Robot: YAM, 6 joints.
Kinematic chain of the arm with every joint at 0, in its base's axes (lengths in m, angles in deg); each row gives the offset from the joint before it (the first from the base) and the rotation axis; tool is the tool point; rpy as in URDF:
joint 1: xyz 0 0 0.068 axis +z
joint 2: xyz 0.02 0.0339 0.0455 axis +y
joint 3: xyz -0.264 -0.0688 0 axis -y
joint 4: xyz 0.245 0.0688 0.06 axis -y
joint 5: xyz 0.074 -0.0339 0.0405 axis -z
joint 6: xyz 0.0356 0 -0.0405 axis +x
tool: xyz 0 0 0 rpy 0 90 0
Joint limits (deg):
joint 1: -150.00..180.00
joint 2: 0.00..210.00
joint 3: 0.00..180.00
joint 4: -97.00..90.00
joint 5: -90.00..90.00
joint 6: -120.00..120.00
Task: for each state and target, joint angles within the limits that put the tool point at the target. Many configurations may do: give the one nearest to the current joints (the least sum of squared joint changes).
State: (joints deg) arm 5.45 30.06 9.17 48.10 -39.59 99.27
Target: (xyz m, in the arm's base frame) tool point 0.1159 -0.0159 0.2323
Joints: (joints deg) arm -17.90 21.89 1.21 50.17 -35.14 99.27
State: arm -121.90 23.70 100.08 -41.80 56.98 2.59
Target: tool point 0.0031 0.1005 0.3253
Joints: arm -109.41 0.00 62.06 -82.82 58.89 2.59
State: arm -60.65 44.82 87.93 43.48 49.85 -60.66
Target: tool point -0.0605 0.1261 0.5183
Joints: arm -76.03 17.79 69.32 45.11 52.55 -60.66
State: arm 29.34 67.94 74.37 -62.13 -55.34 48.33
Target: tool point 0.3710 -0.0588 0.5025
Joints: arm -12.85 100.45 120.93 -27.74 -45.07 48.33
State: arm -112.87 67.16 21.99 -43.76 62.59 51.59
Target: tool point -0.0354 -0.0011 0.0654
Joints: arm -123.85 79.91 0.00 -45.57 53.96 51.59
